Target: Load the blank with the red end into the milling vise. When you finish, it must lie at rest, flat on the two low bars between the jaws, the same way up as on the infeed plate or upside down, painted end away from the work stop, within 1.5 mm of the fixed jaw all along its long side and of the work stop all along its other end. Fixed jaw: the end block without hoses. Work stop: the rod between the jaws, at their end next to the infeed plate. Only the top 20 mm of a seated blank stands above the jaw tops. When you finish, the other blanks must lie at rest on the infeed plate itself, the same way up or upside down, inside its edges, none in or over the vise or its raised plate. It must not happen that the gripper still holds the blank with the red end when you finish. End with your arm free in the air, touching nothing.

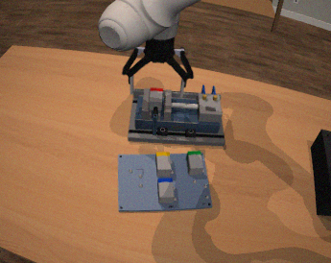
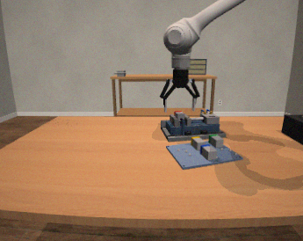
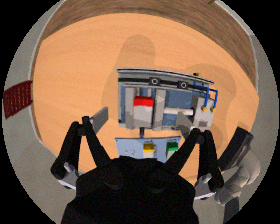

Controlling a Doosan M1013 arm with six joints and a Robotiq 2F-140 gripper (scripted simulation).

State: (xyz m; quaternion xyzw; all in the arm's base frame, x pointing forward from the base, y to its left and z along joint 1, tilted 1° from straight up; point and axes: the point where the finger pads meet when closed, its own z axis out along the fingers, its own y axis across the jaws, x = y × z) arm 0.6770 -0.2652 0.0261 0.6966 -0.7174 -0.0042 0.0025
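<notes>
The fixed jaw lies 30 mm ahead of my hand and 50 mm below it. The rest, counted from my hand: yellow-ended blank 30 mm behind, 190 mm to the left, 110 mm below; milling vise 70 mm behind, 90 mm below; hose block 170 mm behind, 10 mm to the left, 50 mm below.
</notes>
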